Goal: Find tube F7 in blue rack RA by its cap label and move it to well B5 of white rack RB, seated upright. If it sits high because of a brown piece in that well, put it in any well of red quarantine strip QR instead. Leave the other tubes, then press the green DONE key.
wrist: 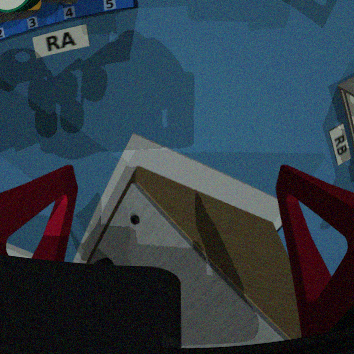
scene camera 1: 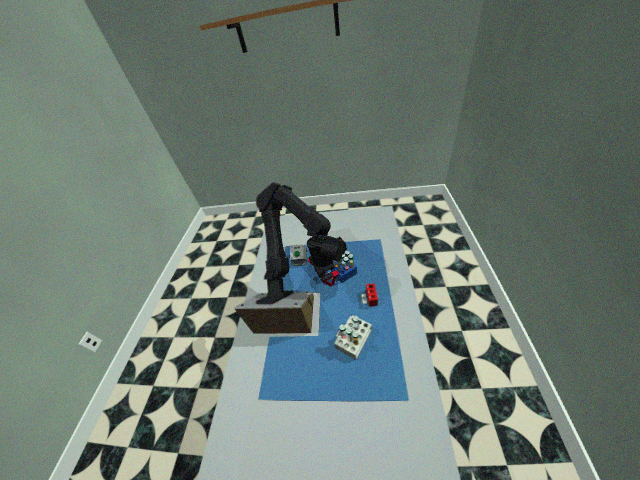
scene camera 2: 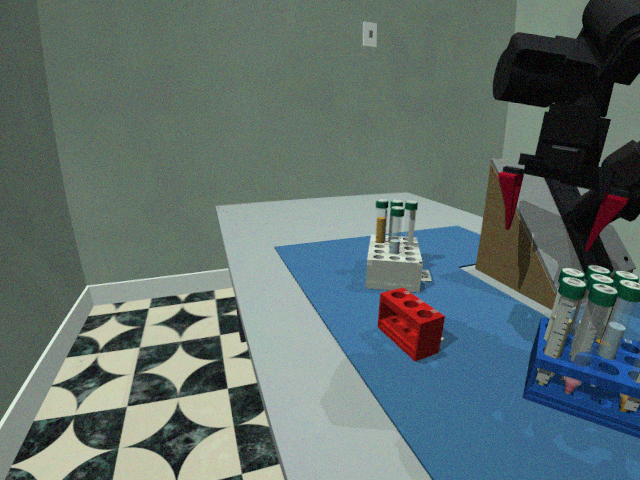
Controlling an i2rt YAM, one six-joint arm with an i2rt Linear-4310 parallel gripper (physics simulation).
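Where they show: gripper, between the fingertips: (wrist: 176, 176) (scene camera 1: 326, 277) (scene camera 2: 545, 239); arm's base, origin of its link: (scene camera 1: 276, 297) (scene camera 2: 575, 221).
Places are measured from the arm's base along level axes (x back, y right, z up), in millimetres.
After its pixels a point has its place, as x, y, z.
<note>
My gripper (scene camera 1: 330, 279) {-190, -101, 13} (scene camera 2: 547, 238) {-190, -101, 13} (wrist: 176, 176) {-190, -101, 13} is open and empty, its red fingers wide apart above the mat, beside the blue rack RA (scene camera 1: 347, 274) {-263, -184, -72} (scene camera 2: 563, 367) {-286, -235, -58} (wrist: 89, 11) {-222, -181, -56}. RA holds several upright tubes with green-rimmed white caps; the cap labels are not readable, so I cannot tell which is F7. White rack RB (scene camera 1: 345, 351) {-285, 152, -77} (scene camera 2: 393, 273) {-335, 34, -77} holds several green-capped tubes; whether B5 has a brown piece cannot be told. Red quarantine strip QR (scene camera 1: 371, 295) {-370, -75, -60} (scene camera 2: 431, 341) {-361, -129, -86} has three wells and no tube. The green DONE key (scene camera 1: 297, 253) {-18, -269, -37} is on a grey box behind the arm.
The wedge-shaped arm base (scene camera 1: 279, 319) {-43, 94, 10} (scene camera 2: 504, 248) {-133, 23, -48} (wrist: 235, 235) {-132, 12, -59} stands on the table, at the edge of the blue mat (scene camera 1: 330, 382) {-241, 253, -107} (scene camera 2: 496, 428) {-352, -239, -106} (wrist: 240, 100) {-223, -48, -107}. QR stands between RA and RB. RB's label (wrist: 340, 145) {-256, 70, -104} shows at the wrist view's right edge.
</note>
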